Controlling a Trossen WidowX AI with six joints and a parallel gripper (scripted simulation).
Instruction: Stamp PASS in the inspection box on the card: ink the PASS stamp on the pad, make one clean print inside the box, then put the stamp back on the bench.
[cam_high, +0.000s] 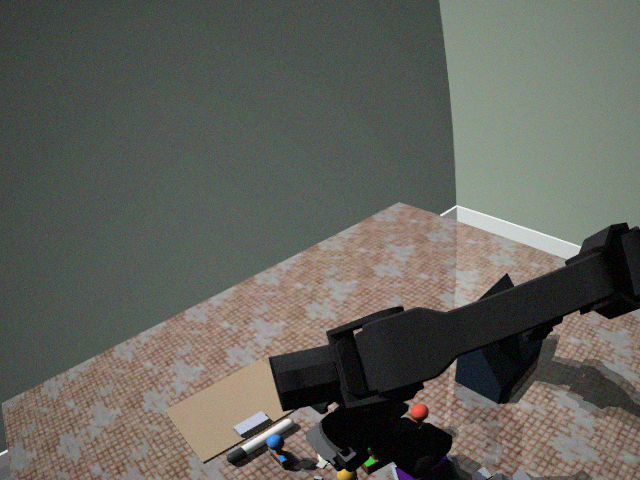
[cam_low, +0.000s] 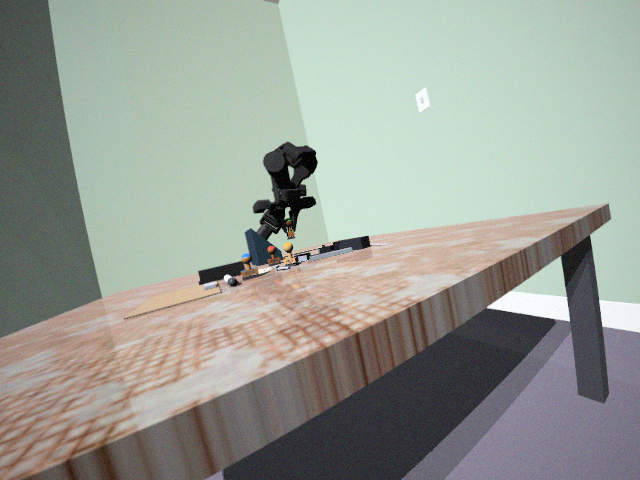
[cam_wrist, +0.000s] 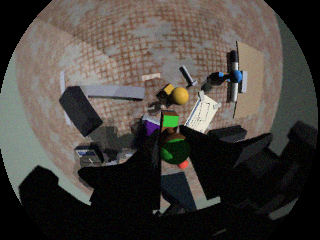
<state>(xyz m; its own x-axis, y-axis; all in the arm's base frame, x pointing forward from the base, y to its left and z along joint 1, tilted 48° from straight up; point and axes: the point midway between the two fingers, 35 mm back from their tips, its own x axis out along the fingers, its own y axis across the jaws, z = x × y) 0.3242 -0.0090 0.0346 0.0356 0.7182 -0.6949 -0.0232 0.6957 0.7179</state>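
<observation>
Now: gripper tip 90 mm to the right of the grey bar, 90 mm above it and 60 mm short of it. Round my gripper tip: purple ink pad 90 mm below, 60 mm behind, 40 mm to the left; then green-knobbed stamp right at my gripper tip; then yellow-knobbed stamp 80 mm below, 30 mm to the right, 30 mm ahead.
</observation>
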